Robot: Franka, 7 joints.
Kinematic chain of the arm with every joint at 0, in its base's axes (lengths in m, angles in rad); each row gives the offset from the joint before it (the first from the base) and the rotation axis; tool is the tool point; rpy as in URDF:
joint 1: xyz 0 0 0.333 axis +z
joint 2: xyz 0 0 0 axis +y
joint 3: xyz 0 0 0.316 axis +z
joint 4: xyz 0.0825 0 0 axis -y
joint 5: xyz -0.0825 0 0.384 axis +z
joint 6: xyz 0 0 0 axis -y
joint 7: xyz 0.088 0 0 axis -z
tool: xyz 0 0 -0.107 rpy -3.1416 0 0
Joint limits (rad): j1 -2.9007..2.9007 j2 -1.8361..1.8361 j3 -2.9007..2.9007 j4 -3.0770..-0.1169 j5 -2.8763..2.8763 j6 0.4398..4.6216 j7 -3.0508..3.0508
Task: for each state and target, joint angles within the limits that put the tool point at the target. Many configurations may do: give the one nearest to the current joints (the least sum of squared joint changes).
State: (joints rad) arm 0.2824 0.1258 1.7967 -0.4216 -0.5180 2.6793 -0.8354
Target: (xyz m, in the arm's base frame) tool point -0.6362 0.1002 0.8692
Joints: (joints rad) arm 0.4460 -0.4974 2.0661 -0.8856 -0.5451 2.6191 -0.8354
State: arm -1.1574 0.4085 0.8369 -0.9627 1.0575 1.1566 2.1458
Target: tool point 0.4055 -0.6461 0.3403
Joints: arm -1.4040 1.0483 0.4858 -0.9390 1.0638 1.5168 2.1458
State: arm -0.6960 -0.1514 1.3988 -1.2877 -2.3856 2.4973 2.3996
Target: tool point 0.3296 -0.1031 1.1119
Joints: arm -1.1601 0.0469 0.9995 -0.6618 -2.3815 2.2625 2.3996
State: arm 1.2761 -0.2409 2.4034 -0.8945 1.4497 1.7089 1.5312
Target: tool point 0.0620 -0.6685 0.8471
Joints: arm 1.8003 -0.5787 2.6461 -0.5623 1.5744 2.0812 1.5312
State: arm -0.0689 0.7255 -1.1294 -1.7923 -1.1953 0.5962 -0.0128
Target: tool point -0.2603 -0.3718 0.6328
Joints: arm -0.5900 0.3773 -1.5444 -1.7917 -1.2633 0.7664 -0.0128
